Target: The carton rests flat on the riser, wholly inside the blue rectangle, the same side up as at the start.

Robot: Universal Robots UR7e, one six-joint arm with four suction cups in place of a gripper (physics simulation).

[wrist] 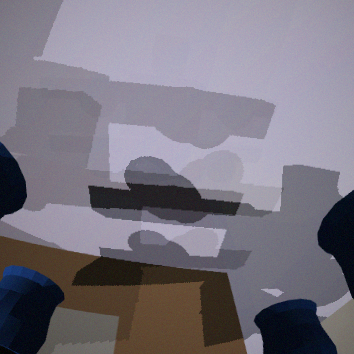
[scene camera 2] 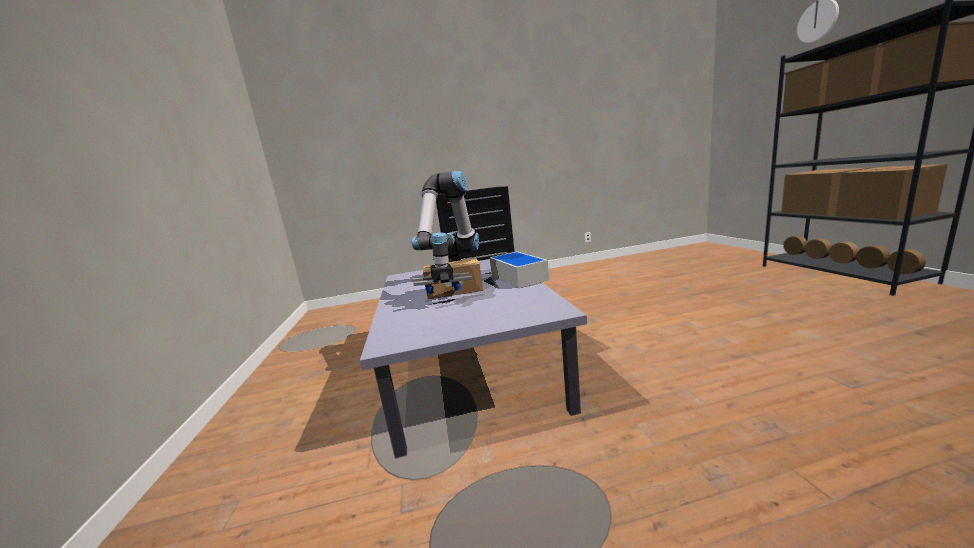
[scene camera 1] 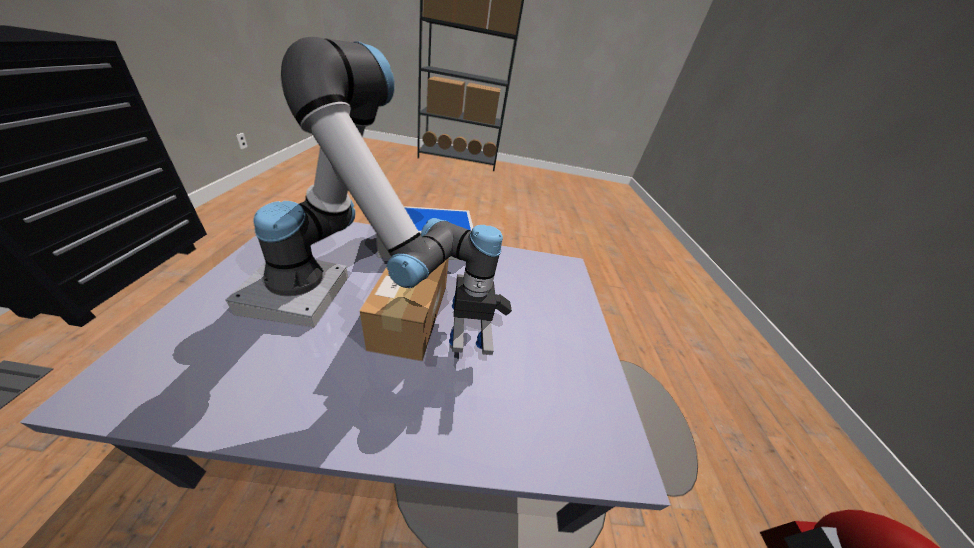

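Seen in the pictures: end effector, tool point: (wrist: 166,269) (scene camera 2: 442,289) (scene camera 1: 469,323); arm's base, origin of the base link: (scene camera 1: 294,278).
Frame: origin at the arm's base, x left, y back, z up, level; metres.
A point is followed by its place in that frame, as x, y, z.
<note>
The brown carton (scene camera 1: 395,333) {-0.192, -0.358, 0.041} (scene camera 2: 471,276) (wrist: 175,315) {-0.136, -0.433, -0.005} rests on the table, its label and tape on top. The pale riser (scene camera 2: 524,274) {0.342, -0.521, 0.015} (wrist: 344,325) stands behind it, with the blue rectangle (scene camera 1: 454,218) {0.405, -0.438, 0.065} (scene camera 2: 521,259) {0.378, -0.374, 0.065} on its top; the arm partly hides it in scene camera 1. My gripper (scene camera 1: 467,340) {-0.112, -0.541, 0.021} (scene camera 2: 443,288) {-0.112, -0.541, 0.021} (wrist: 167,262) {-0.112, -0.541, 0.021} has its four dark blue cups pointing down, low over the table at the carton's right side as scene camera 1 shows. No carton face is seen sealed against the cups, so it counts as open. Whether a cup touches the carton's side is unclear.
The arm's base plate (scene camera 1: 272,313) {-0.127, -0.001, -0.021} is bolted to the table (scene camera 1: 544,422) {-0.331, -0.752, -0.055} (scene camera 2: 469,327) {-0.047, -0.916, -0.055}, left of the carton in scene camera 1. A black drawer cabinet (scene camera 1: 88,170) (scene camera 2: 480,218) and a shelf rack (scene camera 1: 463,117) (scene camera 2: 858,216) with boxes stand beyond the table.
</note>
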